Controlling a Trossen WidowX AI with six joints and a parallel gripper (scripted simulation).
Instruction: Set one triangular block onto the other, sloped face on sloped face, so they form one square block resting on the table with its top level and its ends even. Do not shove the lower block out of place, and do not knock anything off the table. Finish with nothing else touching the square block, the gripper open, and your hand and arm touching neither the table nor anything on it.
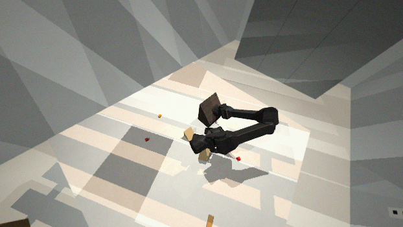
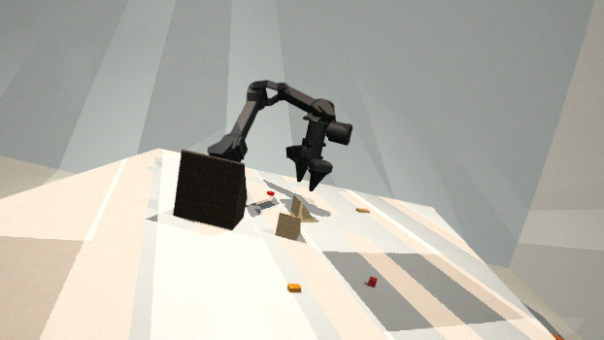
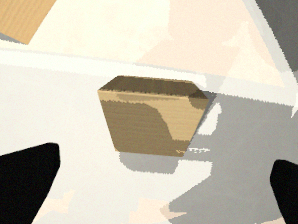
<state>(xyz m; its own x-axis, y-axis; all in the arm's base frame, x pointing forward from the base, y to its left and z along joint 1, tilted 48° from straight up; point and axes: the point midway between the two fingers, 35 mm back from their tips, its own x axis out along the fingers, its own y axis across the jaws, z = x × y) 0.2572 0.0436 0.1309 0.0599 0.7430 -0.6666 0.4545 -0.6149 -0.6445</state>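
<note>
The tan triangular block lies 10 mm to the right of my gripper tip and 90 mm below it. Also, from my gripper tip: brown piece 240 mm ahead, 220 mm to the left, 100 mm below.
</note>
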